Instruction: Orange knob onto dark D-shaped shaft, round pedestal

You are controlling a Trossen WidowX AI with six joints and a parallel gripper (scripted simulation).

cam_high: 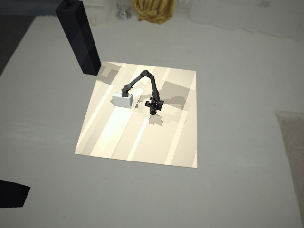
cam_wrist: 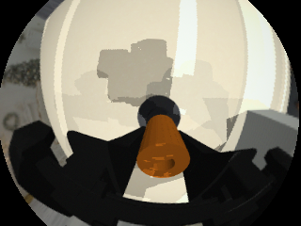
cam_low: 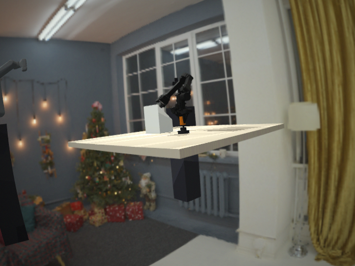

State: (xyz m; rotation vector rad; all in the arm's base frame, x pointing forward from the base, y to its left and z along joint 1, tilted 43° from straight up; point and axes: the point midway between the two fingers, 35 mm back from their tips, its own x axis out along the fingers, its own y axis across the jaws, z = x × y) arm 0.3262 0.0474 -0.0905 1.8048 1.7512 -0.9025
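Right now the orange knob is 20 mm above my gripper tip. From my gripper tip the other things lie so: dark round pedestal: 40 mm below.
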